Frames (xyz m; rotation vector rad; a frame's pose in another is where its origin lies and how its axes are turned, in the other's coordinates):
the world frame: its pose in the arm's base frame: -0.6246 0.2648 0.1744 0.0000 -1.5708 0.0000
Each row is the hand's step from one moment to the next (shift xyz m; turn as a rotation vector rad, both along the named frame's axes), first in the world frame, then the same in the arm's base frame.
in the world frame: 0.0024 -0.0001 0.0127 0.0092 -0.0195 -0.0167
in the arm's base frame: -0.0127 -0.0001 0.0024 0.0167 -0.0195 0.0092
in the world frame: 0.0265 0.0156 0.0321 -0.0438 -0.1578 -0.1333
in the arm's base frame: -0.0321 0.0156 0.0265 0.1333 -0.1578 -0.0438
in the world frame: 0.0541 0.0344 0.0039 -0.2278 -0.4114 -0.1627
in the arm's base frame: -0.0039 0.0344 0.0541 0.1627 -0.4114 -0.2278
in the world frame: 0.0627 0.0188 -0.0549 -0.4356 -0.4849 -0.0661
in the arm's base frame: 0.0549 0.0188 0.0627 0.0661 -0.4849 -0.4356
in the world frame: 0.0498 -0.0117 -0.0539 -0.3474 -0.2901 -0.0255
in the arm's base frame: 0.0539 -0.0117 0.0498 0.0255 -0.2901 -0.3474
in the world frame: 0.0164 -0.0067 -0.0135 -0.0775 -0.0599 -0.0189
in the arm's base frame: 0.0135 -0.0067 0.0164 0.0189 -0.0599 -0.0775
